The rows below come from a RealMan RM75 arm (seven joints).
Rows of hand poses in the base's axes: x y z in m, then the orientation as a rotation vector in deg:
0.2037 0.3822 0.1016 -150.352 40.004 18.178
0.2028 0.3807 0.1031 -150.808 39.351 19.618
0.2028 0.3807 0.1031 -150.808 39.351 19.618
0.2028 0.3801 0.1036 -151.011 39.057 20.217
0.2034 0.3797 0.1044 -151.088 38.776 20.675
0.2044 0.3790 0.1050 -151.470 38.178 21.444
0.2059 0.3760 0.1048 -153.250 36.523 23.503
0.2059 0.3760 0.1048 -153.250 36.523 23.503
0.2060 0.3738 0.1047 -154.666 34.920 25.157
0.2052 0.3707 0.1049 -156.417 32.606 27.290
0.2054 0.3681 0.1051 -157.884 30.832 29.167
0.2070 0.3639 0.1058 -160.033 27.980 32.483
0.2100 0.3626 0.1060 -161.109 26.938 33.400
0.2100 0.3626 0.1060 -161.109 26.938 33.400
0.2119 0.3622 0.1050 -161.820 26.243 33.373
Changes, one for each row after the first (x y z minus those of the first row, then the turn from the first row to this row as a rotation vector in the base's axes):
-0.0009 -0.0015 0.0015 -0.122 0.934 0.773
-0.0009 -0.0015 0.0015 -0.122 0.934 0.773
-0.0009 -0.0021 0.0020 -0.183 1.319 1.112
-0.0003 -0.0025 0.0028 -0.142 1.593 1.387
0.0007 -0.0032 0.0034 -0.278 2.060 1.997
0.0022 -0.0062 0.0032 -1.367 3.390 3.856
0.0022 -0.0062 0.0032 -1.367 3.390 3.856
0.0023 -0.0084 0.0031 -2.192 4.403 5.507
0.0015 -0.0115 0.0033 -3.174 5.656 7.757
0.0017 -0.0141 0.0035 -4.082 6.799 9.531
0.0033 -0.0183 0.0042 -5.428 8.816 12.348
0.0063 -0.0196 0.0044 -6.227 9.380 13.384
0.0063 -0.0196 0.0044 -6.227 9.380 13.384
0.0082 -0.0200 0.0034 -6.760 9.321 13.975

